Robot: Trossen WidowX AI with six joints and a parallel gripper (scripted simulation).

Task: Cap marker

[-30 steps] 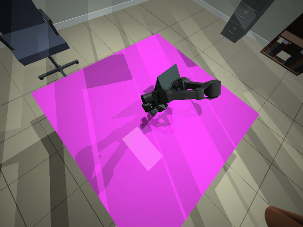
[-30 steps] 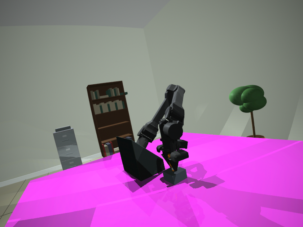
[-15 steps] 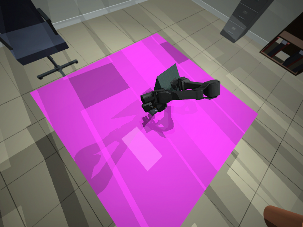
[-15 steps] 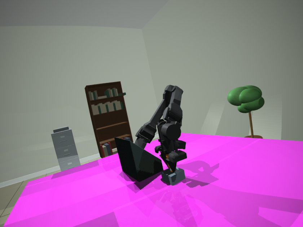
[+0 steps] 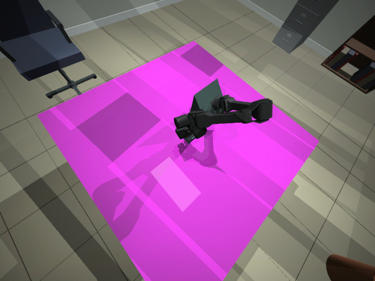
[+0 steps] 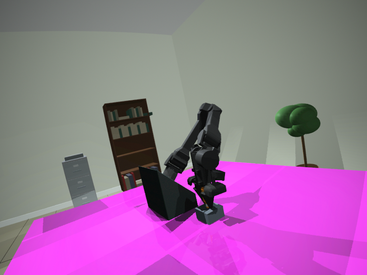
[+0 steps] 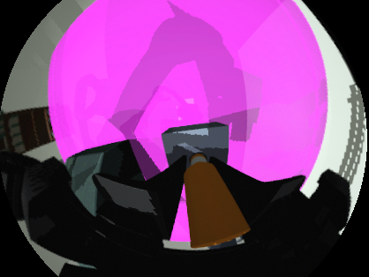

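The orange cap lies 5 cm above my gripper tip. Round my gripper tip: grey holder block 2 cm below.
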